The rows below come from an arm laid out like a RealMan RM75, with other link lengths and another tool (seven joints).
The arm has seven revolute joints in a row. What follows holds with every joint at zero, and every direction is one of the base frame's. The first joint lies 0.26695 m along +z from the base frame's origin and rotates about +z. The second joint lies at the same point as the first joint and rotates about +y. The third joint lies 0.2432 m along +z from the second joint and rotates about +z. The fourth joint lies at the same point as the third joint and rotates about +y. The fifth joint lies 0.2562 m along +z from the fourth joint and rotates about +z. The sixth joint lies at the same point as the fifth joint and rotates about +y. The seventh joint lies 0.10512 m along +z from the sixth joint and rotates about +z. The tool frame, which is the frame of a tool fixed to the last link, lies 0.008 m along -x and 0.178 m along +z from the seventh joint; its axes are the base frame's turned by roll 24.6, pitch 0 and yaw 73.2 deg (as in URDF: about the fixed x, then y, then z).
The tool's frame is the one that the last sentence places.
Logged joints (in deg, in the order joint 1, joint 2, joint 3, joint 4, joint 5, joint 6, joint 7), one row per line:
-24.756, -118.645, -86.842, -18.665, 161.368, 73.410, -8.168
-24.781, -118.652, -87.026, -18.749, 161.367, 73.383, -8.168
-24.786, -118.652, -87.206, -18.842, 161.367, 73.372, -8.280
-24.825, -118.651, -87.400, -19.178, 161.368, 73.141, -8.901
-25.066, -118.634, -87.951, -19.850, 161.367, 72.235, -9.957
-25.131, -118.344, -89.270, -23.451, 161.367, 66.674, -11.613
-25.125, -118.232, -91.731, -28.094, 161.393, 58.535, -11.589
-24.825, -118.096, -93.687, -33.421, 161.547, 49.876, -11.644
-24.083, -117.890, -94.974, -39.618, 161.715, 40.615, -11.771
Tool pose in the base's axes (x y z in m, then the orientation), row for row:
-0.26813, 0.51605, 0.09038, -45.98, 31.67, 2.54
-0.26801, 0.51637, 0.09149, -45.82, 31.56, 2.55
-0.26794, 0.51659, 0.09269, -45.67, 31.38, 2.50
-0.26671, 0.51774, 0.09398, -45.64, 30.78, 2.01
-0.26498, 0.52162, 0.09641, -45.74, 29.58, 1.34
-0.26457, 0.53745, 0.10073, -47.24, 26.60, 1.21
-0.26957, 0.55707, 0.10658, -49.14, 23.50, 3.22
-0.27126, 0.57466, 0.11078, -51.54, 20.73, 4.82
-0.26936, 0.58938, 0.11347, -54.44, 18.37, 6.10
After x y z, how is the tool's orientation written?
As a rotation vector, in degrees.
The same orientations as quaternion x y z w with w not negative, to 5 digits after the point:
-0.38553, 0.26555, 0.02130, 0.88340
-0.38430, 0.26470, 0.02139, 0.88419
-0.38316, 0.26327, 0.02097, 0.88512
-0.38312, 0.25838, 0.01687, 0.88666
-0.38428, 0.24852, 0.01126, 0.88907
-0.39703, 0.22356, 0.01017, 0.89010
-0.41280, 0.19741, 0.02705, 0.88876
-0.43223, 0.17385, 0.04042, 0.88392
-0.45520, 0.15360, 0.05101, 0.87555

